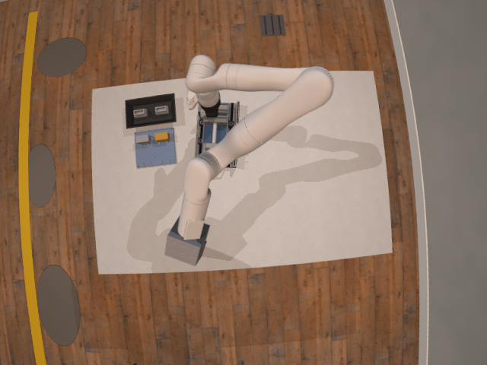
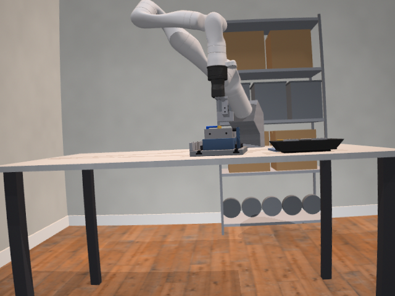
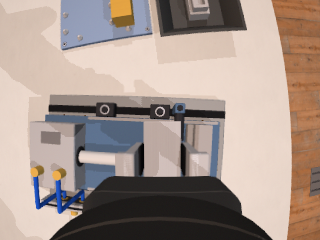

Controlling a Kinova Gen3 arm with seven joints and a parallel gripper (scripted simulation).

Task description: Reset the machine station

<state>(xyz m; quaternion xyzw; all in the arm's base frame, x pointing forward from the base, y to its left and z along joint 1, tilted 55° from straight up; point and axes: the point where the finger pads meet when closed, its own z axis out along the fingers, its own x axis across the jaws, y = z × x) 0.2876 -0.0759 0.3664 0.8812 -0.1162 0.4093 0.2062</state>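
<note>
My gripper is now 13 cm above the vise, 6 cm past it and 1 cm to the right of it. Also, from my hand: yellow brass blank 23 cm to the left, 14 cm below, 5 cm ahead; then gray aluminum blank 3 cm below; then blue infeed plate 29 cm to the left, 16 cm below, 3 cm ahead.
</note>
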